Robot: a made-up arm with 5 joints. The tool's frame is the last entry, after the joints.
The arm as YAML. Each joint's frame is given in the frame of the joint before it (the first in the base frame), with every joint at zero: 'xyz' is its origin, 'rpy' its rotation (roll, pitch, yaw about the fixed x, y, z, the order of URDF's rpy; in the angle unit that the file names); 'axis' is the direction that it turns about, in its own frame. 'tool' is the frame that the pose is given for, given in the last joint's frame.
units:
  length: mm
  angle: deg
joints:
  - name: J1
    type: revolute
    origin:
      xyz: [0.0, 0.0, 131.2]
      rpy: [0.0, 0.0, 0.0]
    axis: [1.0, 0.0, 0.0]
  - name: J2
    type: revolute
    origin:
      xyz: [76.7, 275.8, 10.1]
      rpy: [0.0, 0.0, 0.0]
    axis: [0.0, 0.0, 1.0]
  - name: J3
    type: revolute
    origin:
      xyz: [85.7, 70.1, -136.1]
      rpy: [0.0, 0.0, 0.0]
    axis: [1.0, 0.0, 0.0]
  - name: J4
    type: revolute
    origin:
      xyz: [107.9, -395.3, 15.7]
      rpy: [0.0, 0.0, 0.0]
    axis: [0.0, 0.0, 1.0]
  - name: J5
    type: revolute
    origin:
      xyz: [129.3, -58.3, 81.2]
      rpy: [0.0, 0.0, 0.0]
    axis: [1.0, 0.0, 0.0]
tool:
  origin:
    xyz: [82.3, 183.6, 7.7]
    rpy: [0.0, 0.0, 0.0]
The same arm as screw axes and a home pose.
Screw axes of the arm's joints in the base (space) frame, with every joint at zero. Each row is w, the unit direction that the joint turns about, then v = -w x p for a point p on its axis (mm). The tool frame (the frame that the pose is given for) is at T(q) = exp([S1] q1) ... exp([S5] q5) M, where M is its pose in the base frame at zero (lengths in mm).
S1: w 1 0 0 v 0.0 131.2 0.0
S2: w 0 0 1 v 275.8 -76.7 0.0
S3: w 1 0 0 v 0.0 5.2 -345.9
S4: w 0 0 1 v -49.4 -270.3 0.0
S5: w 1 0 0 v 0.0 102.1 107.7
M: xyz 481.9 75.9 109.8 (mm) quaternion w x y z 1 0 0 0

